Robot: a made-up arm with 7 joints. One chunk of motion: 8 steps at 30 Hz.
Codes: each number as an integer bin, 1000 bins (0 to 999) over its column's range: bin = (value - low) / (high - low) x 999, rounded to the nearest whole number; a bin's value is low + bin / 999 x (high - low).
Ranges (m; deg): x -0.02..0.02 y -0.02..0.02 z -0.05..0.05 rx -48..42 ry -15..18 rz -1..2
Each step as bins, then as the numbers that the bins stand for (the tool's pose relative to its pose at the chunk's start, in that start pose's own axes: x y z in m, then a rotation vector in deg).
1 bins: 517 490 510 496 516 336
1 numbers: 0.0007 -0.0004 0.0011 -3.32 2.05 0.01
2 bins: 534 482 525 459 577 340
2 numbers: 0.0014 -0.0007 0.0026 -6.65 4.06 0.02
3 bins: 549 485 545 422 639 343
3 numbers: 0.0020 -0.0006 0.0046 -9.98 6.11 0.03
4 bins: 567 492 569 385 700 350
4 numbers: 0.0027 -0.0003 0.0070 -13.32 8.12 0.05
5 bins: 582 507 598 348 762 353
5 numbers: 0.0033 0.0003 0.0099 -16.65 10.17 0.06
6 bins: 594 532 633 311 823 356
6 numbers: 0.0038 0.0013 0.0134 -19.98 12.19 0.07
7 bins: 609 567 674 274 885 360
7 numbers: 0.0044 0.0027 0.0175 -23.32 14.23 0.08
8 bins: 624 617 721 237 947 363
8 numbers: 0.0050 0.0047 0.0222 -26.65 16.28 0.09
